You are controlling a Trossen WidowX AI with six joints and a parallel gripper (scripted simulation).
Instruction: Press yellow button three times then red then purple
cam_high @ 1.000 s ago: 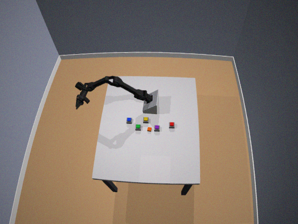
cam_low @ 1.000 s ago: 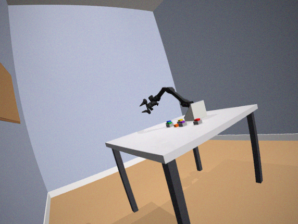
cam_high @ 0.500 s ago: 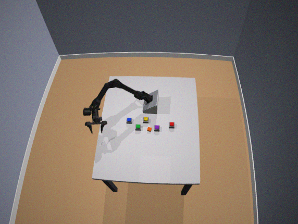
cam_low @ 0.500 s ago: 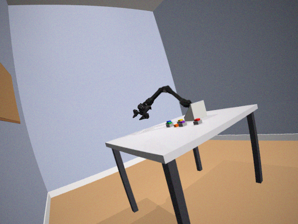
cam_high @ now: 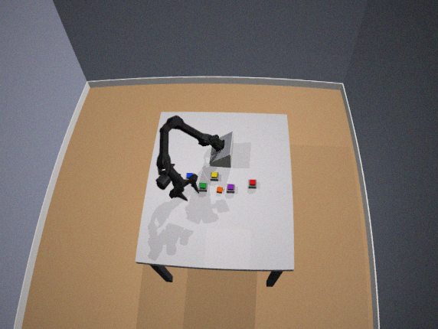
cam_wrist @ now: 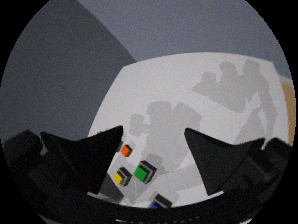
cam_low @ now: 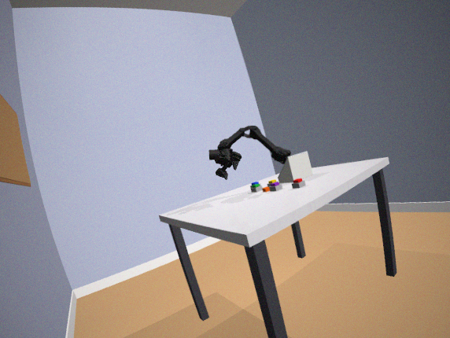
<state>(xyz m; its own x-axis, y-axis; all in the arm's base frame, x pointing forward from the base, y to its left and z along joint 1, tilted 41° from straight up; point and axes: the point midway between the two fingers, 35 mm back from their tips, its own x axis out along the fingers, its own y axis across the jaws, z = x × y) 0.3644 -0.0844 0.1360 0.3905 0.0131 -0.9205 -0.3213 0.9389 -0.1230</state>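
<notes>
Now: gripper tip 20 cm past the yellow button, 10 cm to the right of it and 10 cm above it. Round my gripper tip: green button: 13 cm behind, 10 cm below, 4 cm to the left; then orange block: 14 cm to the left, 12 cm below, 11 cm behind; then blue button: 19 cm behind, 10 cm below, 5 cm to the right.
</notes>
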